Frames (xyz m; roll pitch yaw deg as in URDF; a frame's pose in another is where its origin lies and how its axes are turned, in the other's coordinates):
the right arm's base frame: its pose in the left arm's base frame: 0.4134 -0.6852 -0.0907 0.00 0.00 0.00
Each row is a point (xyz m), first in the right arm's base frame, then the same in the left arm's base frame.
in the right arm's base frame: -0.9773 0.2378 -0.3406
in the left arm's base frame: -0.5639 -0.4474 -0.4313
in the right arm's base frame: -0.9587 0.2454 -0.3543
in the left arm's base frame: -0.5453 -0.4398 -0.4450
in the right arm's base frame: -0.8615 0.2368 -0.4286
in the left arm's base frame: -0.4481 -0.4484 -0.5193
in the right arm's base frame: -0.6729 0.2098 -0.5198
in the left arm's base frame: -0.2595 -0.4754 -0.6105
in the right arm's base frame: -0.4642 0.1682 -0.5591
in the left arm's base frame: -0.0508 -0.5170 -0.6498
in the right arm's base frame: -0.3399 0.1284 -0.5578
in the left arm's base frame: 0.0735 -0.5568 -0.6485
